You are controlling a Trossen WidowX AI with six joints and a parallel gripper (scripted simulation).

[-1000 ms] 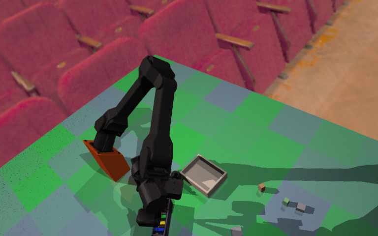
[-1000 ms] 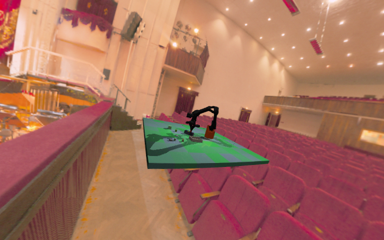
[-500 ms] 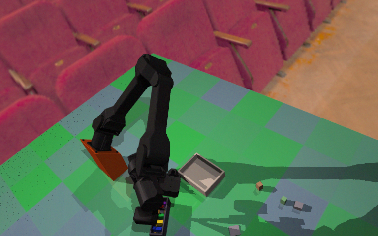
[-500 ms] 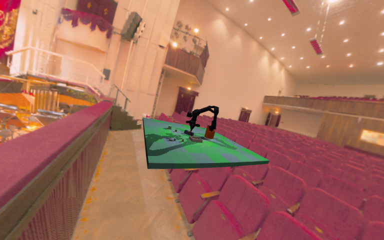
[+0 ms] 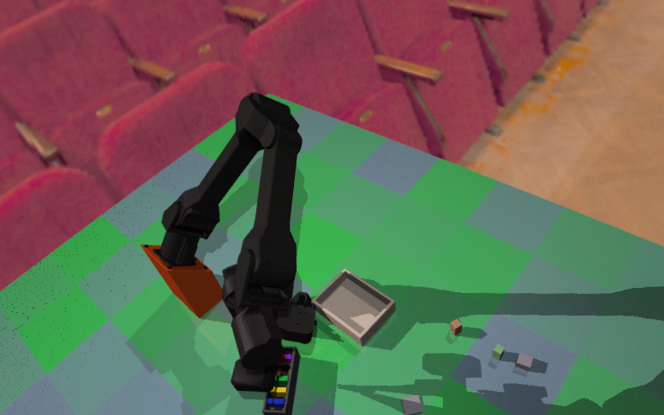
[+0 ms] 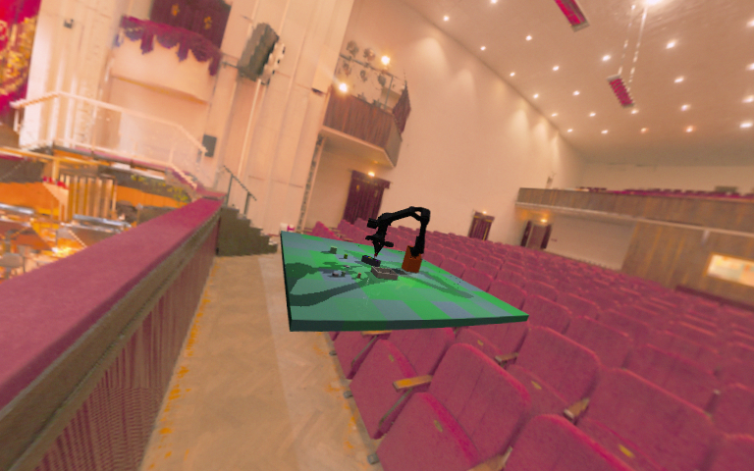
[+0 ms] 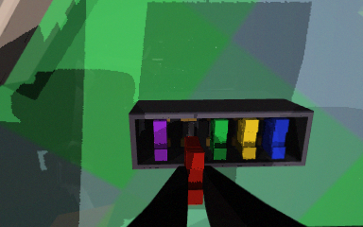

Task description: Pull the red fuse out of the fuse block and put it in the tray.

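My gripper tip is 50 mm above the purple fuse, 20 mm to the right of it and 10 mm past it. Also, from my gripper tip: red fuse: 10 mm below; then yellow fuse: 50 mm below, 30 mm to the right, 30 mm ahead; then green fuse: 50 mm below, 20 mm to the right, 10 mm ahead.
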